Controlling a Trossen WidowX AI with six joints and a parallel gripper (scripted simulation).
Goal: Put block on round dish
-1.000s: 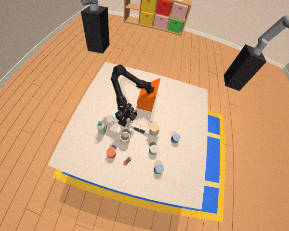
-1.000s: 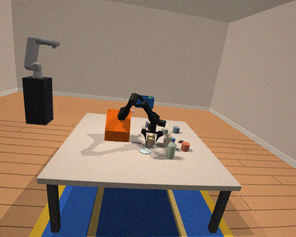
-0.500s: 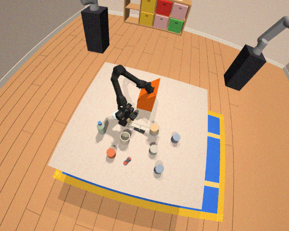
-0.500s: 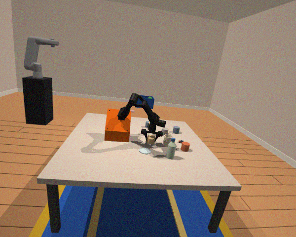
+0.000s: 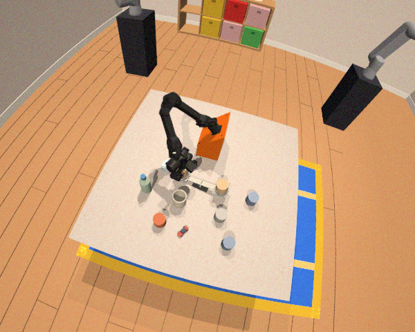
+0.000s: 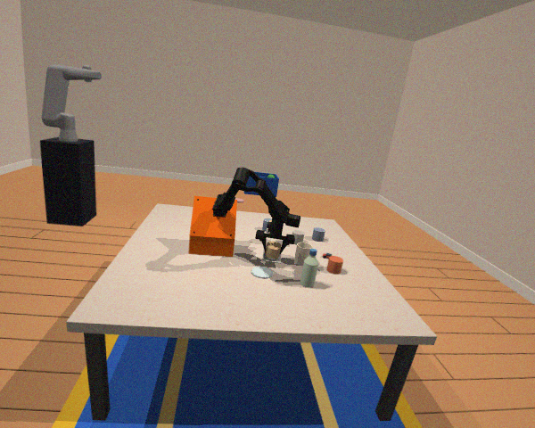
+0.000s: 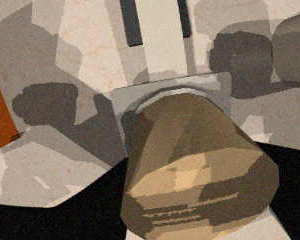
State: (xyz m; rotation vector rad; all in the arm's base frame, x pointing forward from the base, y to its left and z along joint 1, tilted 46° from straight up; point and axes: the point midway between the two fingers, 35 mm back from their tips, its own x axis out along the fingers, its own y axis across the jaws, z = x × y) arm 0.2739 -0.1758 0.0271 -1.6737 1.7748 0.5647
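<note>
The green block is 1 cm below my gripper tip. From my gripper tip the other things lie so: grey balance beam: 13 cm to the left, 2 cm below, 2 cm ahead; then pale blue round dish: 10 cm to the right, 6 cm below, 5 cm behind; then tan cup: 2 cm to the right, 1 cm above.
</note>
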